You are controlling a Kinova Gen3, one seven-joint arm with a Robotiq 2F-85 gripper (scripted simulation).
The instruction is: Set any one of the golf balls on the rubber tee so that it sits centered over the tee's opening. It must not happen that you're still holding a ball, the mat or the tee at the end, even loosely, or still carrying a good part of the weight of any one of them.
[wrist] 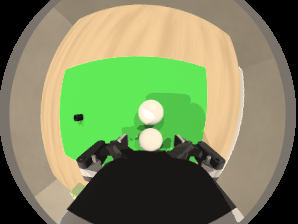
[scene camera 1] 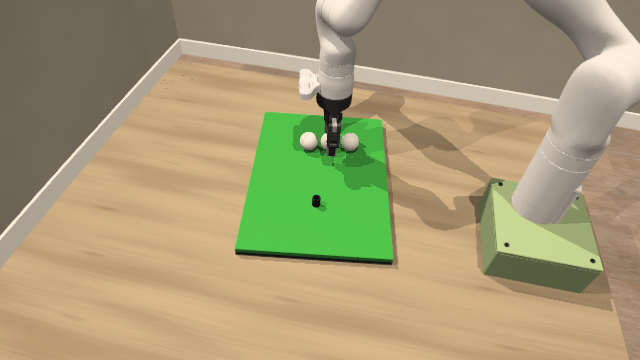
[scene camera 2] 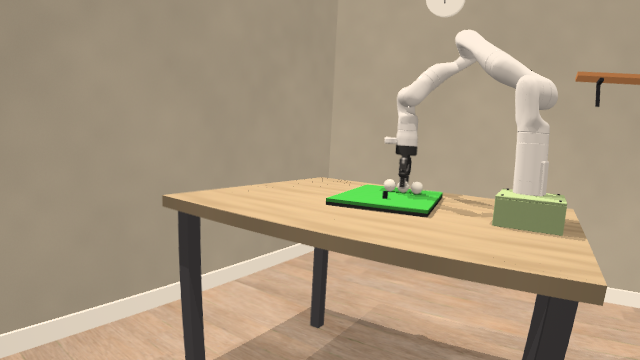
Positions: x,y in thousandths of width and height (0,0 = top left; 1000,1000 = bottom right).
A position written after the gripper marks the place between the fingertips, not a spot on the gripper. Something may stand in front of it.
Observation:
In view: the gripper (scene camera 1: 516,393).
The gripper also shows in the wrist view (wrist: 508,627).

